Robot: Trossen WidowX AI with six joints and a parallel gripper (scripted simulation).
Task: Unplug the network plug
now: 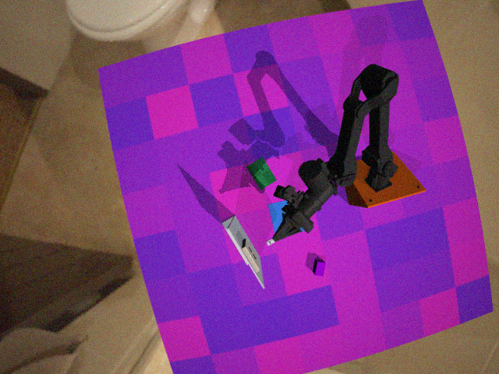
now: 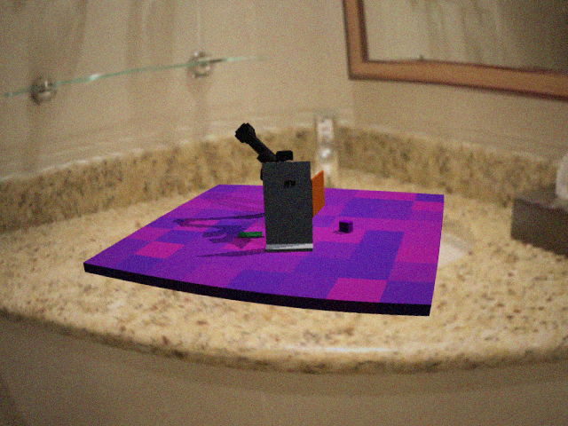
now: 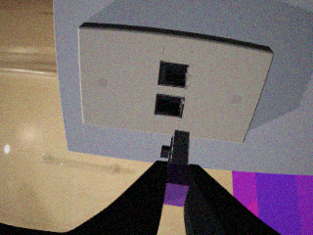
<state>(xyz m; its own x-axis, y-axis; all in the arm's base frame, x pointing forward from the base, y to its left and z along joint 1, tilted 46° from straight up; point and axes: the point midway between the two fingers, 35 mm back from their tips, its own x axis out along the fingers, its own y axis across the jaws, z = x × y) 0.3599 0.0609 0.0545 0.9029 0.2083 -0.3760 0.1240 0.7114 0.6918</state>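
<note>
The blue marked square is 8 cm behind my gripper tip, 1 cm to the right of it and 24 cm below it. Also, from my gripper tip: network plug (1 cm ahead); upright panel (8 cm ahead, 1 cm to the left, 9 cm below).
</note>
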